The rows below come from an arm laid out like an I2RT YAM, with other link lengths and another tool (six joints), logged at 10 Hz.
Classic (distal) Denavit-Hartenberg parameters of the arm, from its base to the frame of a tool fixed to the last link. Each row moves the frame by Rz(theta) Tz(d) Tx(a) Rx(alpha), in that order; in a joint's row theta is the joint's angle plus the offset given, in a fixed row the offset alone. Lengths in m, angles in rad.
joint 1: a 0.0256; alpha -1.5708; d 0.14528; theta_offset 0
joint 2: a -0.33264; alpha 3.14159; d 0; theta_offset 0
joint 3: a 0.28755; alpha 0; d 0; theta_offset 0.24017
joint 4: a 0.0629; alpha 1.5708; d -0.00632; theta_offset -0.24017
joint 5: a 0; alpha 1.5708; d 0.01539; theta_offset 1.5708
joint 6: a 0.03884; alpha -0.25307; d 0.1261; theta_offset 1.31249
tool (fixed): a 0; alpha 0; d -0.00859; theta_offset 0
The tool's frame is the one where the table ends.
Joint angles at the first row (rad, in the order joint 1, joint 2, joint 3, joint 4, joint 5, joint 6):
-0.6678, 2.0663, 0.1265, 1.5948, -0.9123, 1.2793
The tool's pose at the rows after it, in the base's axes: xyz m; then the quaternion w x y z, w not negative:
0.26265 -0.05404 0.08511 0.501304 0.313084 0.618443 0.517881
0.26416 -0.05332 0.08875 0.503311 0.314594 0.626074 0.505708
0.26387 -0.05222 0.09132 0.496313 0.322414 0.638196 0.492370
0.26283 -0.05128 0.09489 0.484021 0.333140 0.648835 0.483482
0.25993 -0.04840 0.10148 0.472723 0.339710 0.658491 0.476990
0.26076 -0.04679 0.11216 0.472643 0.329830 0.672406 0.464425
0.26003 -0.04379 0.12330 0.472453 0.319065 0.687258 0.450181
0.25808 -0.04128 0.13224 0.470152 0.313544 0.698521 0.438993
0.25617 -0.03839 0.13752 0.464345 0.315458 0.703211 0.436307
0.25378 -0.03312 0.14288 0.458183 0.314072 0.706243 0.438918
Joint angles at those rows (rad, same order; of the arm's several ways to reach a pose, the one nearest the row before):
-0.6575, 2.0315, 0.1261, 1.5806, -0.8887, 1.2667
-0.6426, 1.9693, 0.1299, 1.4971, -0.8551, 1.2408
-0.6296, 1.8885, 0.1398, 1.3578, -0.8223, 1.2026
-0.6216, 1.8058, 0.1566, 1.2042, -0.8005, 1.1728
-0.6128, 1.7126, 0.1699, 1.0534, -0.7845, 1.1473
-0.5953, 1.6112, 0.1963, 0.9073, -0.7597, 1.1038
-0.5743, 1.5104, 0.2218, 0.7631, -0.7296, 1.0592
-0.5598, 1.4330, 0.2440, 0.6445, -0.7055, 1.0267
-0.5495, 1.3895, 0.2573, 0.5713, -0.6937, 1.0203
-0.5346, 1.3491, 0.2653, 0.5140, -0.6903, 1.0210

